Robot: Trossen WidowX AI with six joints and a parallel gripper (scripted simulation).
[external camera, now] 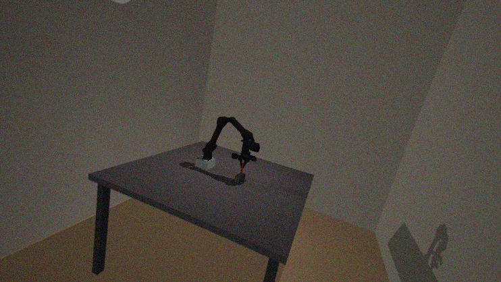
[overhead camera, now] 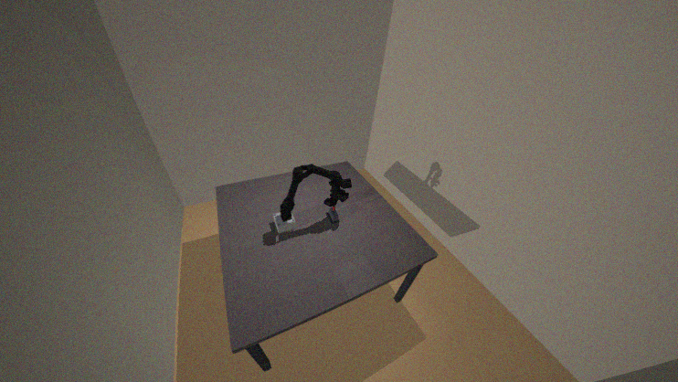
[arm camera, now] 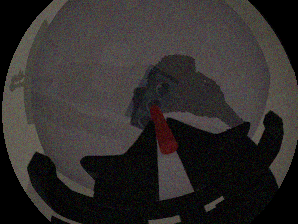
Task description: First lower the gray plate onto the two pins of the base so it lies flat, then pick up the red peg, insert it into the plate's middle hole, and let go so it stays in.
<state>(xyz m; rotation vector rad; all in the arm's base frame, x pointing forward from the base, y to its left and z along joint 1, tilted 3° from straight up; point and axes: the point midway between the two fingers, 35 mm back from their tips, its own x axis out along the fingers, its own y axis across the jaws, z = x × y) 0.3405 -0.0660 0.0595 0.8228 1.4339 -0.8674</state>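
Now: the red peg right at my gripper tip. From my gripper tip the other things lie so: gray plate: 7 cm below.
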